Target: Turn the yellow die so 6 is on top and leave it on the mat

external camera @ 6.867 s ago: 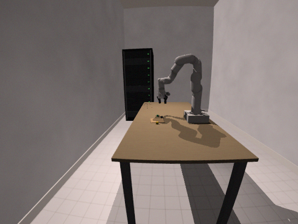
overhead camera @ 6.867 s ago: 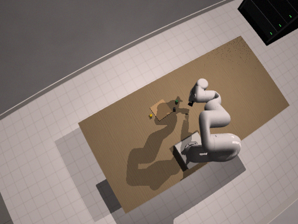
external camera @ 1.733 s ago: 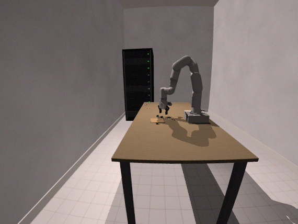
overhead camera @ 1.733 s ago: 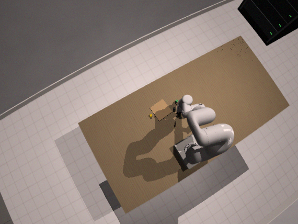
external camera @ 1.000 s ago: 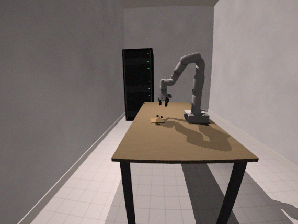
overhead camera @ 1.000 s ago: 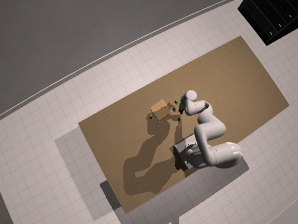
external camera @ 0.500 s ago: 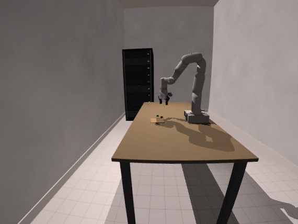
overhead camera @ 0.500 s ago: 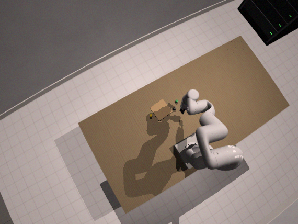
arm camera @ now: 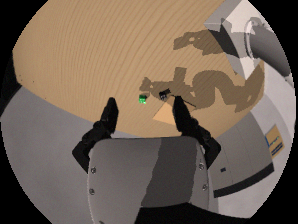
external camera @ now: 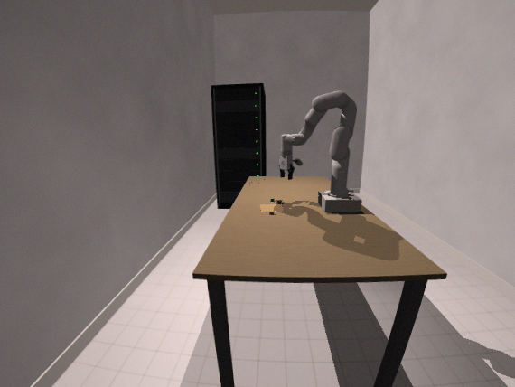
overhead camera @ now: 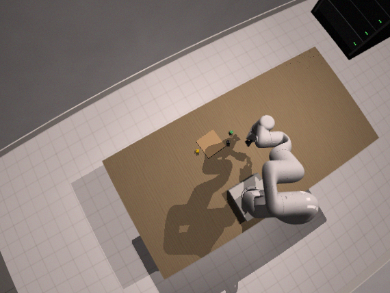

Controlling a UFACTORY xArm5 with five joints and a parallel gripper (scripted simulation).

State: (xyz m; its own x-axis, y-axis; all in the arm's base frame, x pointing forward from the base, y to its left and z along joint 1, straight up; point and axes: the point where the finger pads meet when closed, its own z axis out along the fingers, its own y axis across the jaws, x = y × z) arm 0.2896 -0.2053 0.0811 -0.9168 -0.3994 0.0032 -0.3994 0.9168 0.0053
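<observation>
The yellow die lies 14 cm ahead of my hand, 29 cm to the left of it and 15 cm below it. Also, from my hand: green die (10 cm ahead, 3 cm to the left, 15 cm below); black die (6 cm ahead, 9 cm to the left, 15 cm below); tan mat (13 cm ahead, 19 cm to the left, 16 cm below).
</observation>
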